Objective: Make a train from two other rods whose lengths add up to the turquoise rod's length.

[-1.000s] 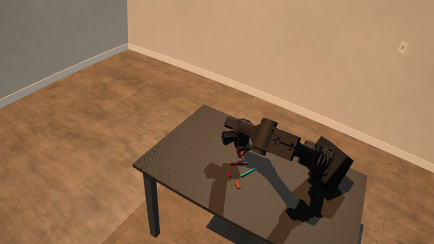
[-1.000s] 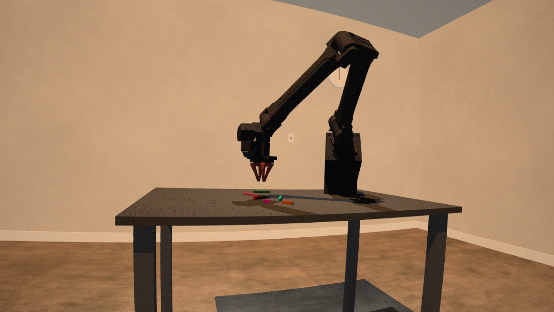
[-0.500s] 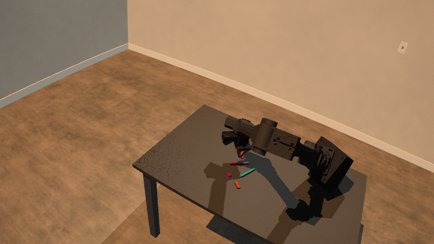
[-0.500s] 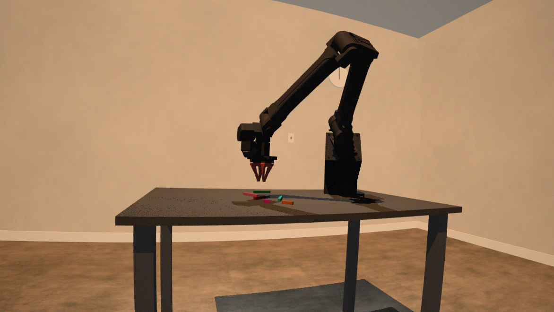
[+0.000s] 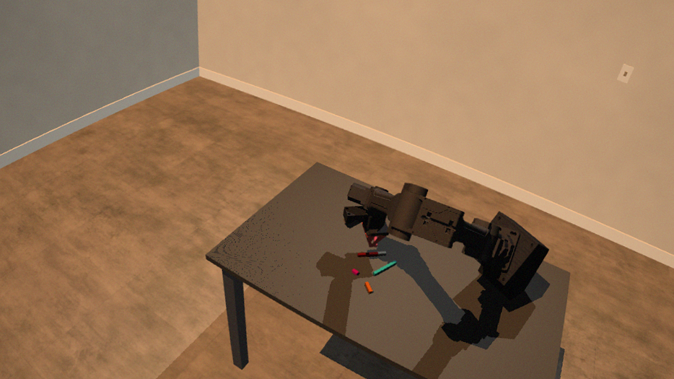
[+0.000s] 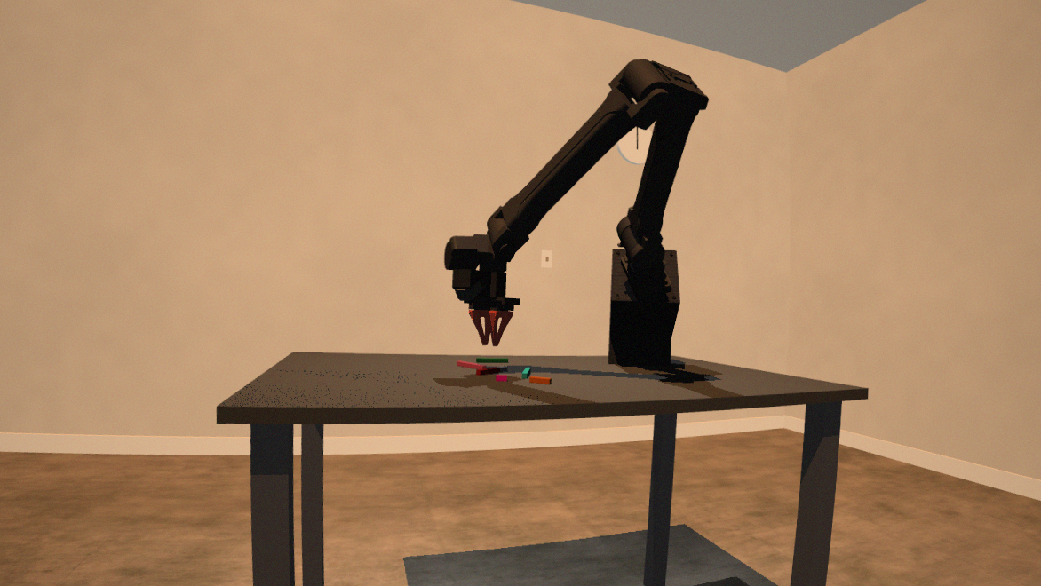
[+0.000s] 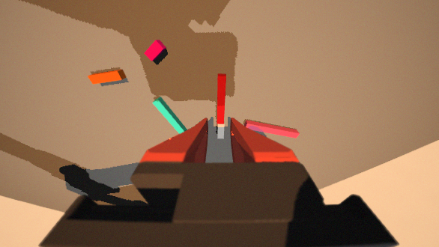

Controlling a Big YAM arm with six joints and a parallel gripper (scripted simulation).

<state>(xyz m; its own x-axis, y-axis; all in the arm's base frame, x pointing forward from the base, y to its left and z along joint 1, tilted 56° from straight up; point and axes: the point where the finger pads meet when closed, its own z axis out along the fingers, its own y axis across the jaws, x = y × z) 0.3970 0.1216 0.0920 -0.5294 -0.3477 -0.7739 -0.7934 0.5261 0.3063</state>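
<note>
Right now the red rod is 60 mm below my hand. From my hand the other things lie so: grey rod (60 mm below, 40 mm to the right, 30 mm behind); then turquoise rod (80 mm behind, 60 mm below); then magenta rod (90 mm to the left, 60 mm below, 20 mm behind).
</note>
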